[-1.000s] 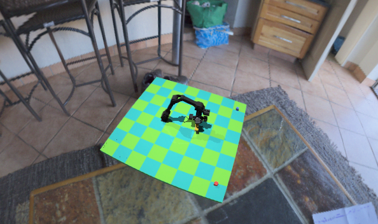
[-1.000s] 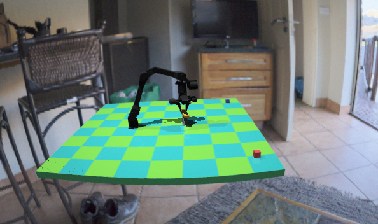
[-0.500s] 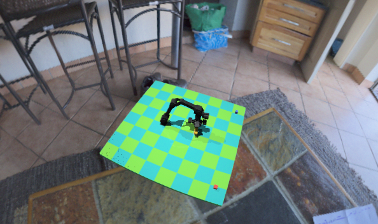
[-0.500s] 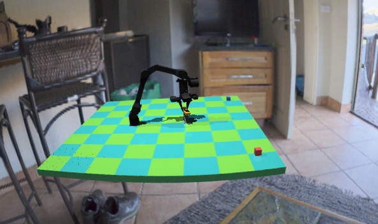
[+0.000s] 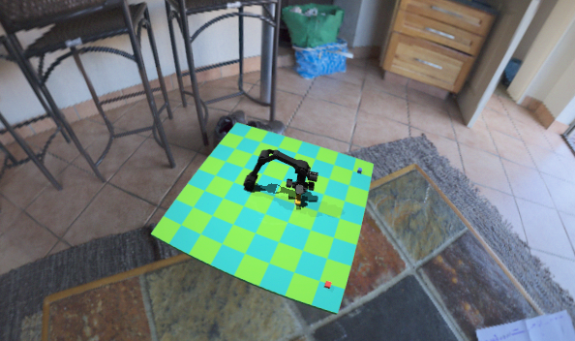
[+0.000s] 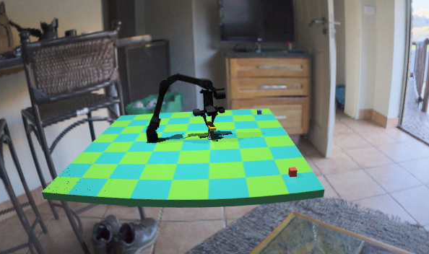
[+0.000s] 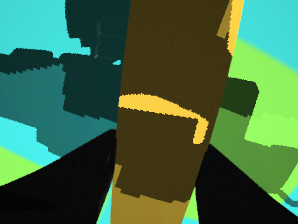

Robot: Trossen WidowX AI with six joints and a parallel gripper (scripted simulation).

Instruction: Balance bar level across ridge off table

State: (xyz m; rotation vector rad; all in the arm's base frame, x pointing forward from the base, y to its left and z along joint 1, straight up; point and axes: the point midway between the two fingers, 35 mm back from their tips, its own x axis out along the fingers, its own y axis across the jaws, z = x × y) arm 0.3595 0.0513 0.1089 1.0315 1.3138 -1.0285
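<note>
The bar is 1 cm ahead of my gripper tip and 3 cm to the right of it. The rest, counted from my gripper tip: blue cube (38 cm ahead, 45 cm to the left, 6 cm below); red cube (38 cm ahead, 55 cm to the right, 6 cm below).
</note>
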